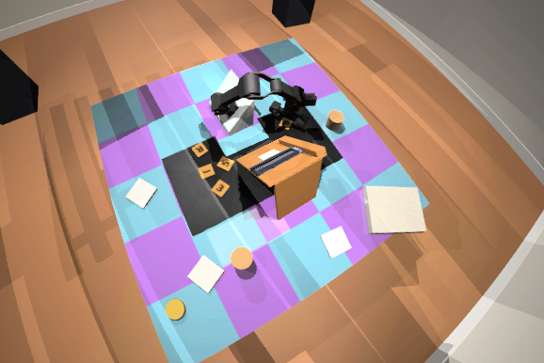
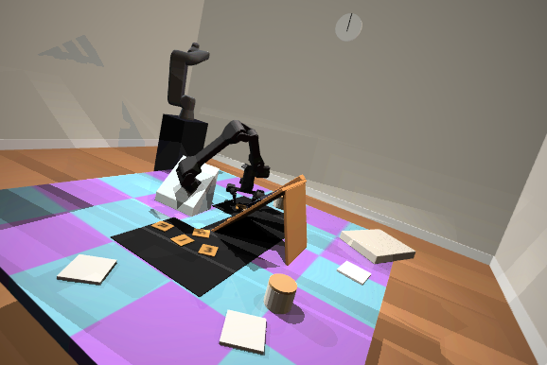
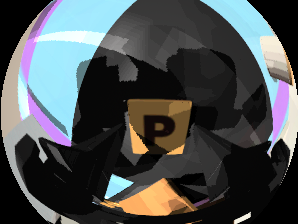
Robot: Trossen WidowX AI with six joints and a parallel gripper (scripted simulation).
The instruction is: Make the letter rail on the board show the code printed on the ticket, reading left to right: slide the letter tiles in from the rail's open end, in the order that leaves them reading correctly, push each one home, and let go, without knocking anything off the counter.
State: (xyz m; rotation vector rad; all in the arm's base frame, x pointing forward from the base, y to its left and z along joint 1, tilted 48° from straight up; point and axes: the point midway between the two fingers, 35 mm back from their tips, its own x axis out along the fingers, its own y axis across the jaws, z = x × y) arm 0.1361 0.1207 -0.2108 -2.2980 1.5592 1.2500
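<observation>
Right now the orange letter tile marked p is right at my gripper tip. The rest, counted from my gripper tip: black mat 230 mm to the right, 80 mm ahead; then letter tile 450 mm to the right, 80 mm ahead; then white ticket 190 mm to the right, 160 mm ahead, 100 mm above.
</observation>
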